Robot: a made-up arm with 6 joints.
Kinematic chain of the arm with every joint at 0, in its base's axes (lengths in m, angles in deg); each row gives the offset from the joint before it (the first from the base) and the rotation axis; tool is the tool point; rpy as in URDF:
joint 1: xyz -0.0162 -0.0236 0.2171 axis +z
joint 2: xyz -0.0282 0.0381 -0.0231 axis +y
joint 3: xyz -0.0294 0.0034 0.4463 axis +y
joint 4: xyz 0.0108 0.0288 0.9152 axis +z
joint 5: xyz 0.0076 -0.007 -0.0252 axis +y
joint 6: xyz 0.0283 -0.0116 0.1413 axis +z
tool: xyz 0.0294 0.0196 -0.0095 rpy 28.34 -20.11 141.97
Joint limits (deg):
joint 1: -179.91..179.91
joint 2: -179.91..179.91
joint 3: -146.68..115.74
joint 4: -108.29..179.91
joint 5: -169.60..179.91
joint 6: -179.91..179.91
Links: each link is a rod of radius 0.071 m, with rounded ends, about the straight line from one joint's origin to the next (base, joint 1, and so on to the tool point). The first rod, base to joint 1, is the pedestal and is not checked.
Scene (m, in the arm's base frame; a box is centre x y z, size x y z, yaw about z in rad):
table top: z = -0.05
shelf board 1: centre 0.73 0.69 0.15 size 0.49 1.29 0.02 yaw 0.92
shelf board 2: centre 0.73 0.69 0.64 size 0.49 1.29 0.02 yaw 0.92
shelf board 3: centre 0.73 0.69 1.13 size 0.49 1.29 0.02 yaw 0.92
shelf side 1: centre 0.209 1.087 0.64 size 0.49 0.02 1 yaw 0.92
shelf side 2: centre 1.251 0.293 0.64 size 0.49 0.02 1 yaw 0.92
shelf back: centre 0.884 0.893 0.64 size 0.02 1.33 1 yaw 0.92
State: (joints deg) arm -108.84 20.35 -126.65 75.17 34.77 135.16
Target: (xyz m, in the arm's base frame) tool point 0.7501 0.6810 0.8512
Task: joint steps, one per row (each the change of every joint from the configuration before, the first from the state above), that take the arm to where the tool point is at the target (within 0.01 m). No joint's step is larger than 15 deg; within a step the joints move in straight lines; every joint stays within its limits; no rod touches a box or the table.
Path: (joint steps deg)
1: 3.11 6.12 -4.01 6.75 14.41 -3.40
2: 3.11 6.12 -4.00 6.76 14.42 -3.40
3: 3.11 6.12 -4.01 6.75 14.41 -3.40
4: 3.10 6.12 -4.00 6.75 14.41 -3.40
5: 3.11 6.13 -4.01 6.76 14.42 -3.40
6: -8.91 3.60 3.89 -8.05 -14.47 3.98
7: -8.92 3.61 3.90 -8.05 -14.47 3.98
8: -8.92 3.60 3.89 -8.04 -14.47 3.97
9: -8.92 3.61 3.89 -8.05 -14.48 3.98
10: -0.21 -12.82 9.88 -0.71 -3.57 0.52
11: -0.21 -12.81 9.88 -0.71 -3.58 0.53
12: -0.21 -12.81 9.88 -0.71 -3.57 0.52
13: -0.21 -12.82 9.88 -0.72 -3.58 0.53
14: -0.21 -12.81 9.88 -0.71 -3.57 0.52

